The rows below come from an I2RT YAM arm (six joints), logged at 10 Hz.
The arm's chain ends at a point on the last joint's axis. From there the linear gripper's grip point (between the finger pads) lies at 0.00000 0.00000 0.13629 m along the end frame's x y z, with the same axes.
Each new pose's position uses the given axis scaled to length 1; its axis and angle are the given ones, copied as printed.
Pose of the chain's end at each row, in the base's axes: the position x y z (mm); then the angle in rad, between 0 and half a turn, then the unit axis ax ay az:
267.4 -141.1 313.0 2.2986 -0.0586 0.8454 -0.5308
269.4 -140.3 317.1 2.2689 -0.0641 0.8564 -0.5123
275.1 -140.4 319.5 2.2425 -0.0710 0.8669 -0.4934
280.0 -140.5 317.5 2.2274 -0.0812 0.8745 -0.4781
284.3 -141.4 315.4 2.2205 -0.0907 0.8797 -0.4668
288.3 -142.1 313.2 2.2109 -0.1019 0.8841 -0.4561
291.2 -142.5 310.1 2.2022 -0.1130 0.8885 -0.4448
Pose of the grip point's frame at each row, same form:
360.5 -237.0 286.3 2.2986 -0.0586 0.8454 -0.5308
366.2 -231.8 288.3 2.2689 -0.0641 0.8564 -0.5123
375.3 -227.4 288.5 2.2425 -0.0710 0.8669 -0.4934
382.9 -223.5 284.5 2.2274 -0.0812 0.8745 -0.4781
389.0 -221.4 280.6 2.2205 -0.0907 0.8797 -0.4668
395.1 -218.7 277.1 2.2109 -0.1019 0.8841 -0.4561
399.8 -215.7 272.5 2.2022 -0.1130 0.8885 -0.4448

